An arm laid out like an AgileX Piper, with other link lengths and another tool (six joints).
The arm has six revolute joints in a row. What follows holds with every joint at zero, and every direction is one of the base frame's. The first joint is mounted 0.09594 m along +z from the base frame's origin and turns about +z. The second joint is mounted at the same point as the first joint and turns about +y. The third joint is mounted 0.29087 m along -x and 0.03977 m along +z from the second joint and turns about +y. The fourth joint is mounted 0.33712 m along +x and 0.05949 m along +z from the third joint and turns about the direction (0.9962, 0, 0.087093). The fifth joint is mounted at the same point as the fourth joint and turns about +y. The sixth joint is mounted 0.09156 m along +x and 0.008 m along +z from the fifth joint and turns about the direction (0.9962, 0, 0.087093). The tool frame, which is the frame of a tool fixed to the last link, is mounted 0.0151 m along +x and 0.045 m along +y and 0.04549 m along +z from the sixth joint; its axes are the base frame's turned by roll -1.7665, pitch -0.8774 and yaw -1.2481 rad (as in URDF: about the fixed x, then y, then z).
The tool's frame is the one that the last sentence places.
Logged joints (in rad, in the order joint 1, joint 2, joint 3, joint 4, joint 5, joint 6), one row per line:
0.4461, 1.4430, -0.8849, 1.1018, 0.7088, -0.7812
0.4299, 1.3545, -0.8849, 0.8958, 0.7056, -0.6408
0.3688, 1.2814, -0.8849, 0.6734, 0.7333, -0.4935
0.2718, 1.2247, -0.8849, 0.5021, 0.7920, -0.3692
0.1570, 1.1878, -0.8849, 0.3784, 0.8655, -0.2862
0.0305, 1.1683, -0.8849, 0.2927, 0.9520, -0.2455
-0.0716, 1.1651, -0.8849, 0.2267, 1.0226, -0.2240
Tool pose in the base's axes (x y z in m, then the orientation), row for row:
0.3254, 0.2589, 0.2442, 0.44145, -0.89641, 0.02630, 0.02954
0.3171, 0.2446, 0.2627, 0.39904, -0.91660, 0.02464, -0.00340
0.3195, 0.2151, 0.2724, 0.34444, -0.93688, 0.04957, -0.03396
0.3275, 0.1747, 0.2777, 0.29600, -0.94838, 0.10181, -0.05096
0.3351, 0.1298, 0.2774, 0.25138, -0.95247, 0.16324, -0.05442
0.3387, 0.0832, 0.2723, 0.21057, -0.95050, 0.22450, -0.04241
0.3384, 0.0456, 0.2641, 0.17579, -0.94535, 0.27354, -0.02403
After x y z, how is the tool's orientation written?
As a quaternion, w x y z.
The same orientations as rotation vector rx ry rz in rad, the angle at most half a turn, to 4 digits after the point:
-2.2250, 0.0653, 0.0733
-2.3198, 0.0624, -0.0086
-2.4333, 0.1287, -0.0882
-2.5225, 0.2708, -0.1355
-2.5914, 0.4441, -0.1481
-2.6420, 0.6240, -0.1179
-2.6775, 0.7747, -0.0681

